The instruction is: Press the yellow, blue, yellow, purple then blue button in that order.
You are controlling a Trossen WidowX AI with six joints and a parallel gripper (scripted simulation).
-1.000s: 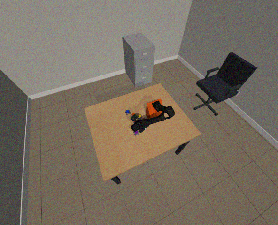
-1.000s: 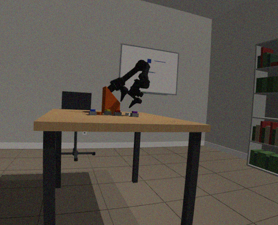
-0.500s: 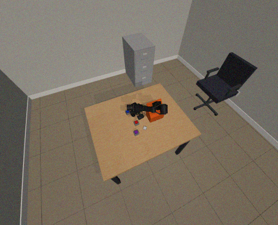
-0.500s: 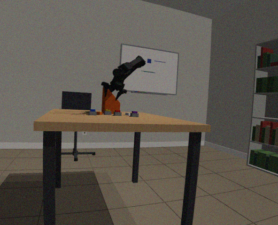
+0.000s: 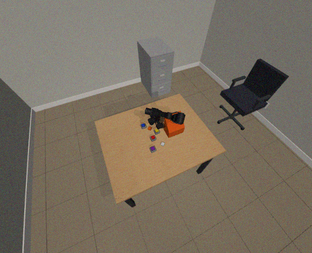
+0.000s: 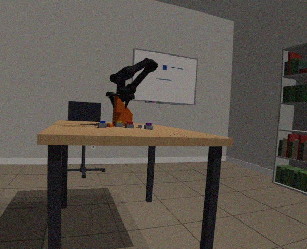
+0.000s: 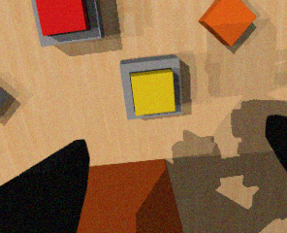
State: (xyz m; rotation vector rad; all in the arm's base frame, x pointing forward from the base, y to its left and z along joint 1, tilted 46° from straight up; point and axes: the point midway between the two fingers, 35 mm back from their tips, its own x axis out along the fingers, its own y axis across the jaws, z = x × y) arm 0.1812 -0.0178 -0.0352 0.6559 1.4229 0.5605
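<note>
The yellow button lies 10 mm behind my gripper tip and 90 mm below it. The rest, counted from my gripper tip: red button 70 mm ahead, 60 mm to the left, 90 mm below; then small orange block 40 mm ahead, 70 mm to the right, 120 mm below; then blue button 90 mm ahead, 120 mm to the right, 90 mm below.
</note>
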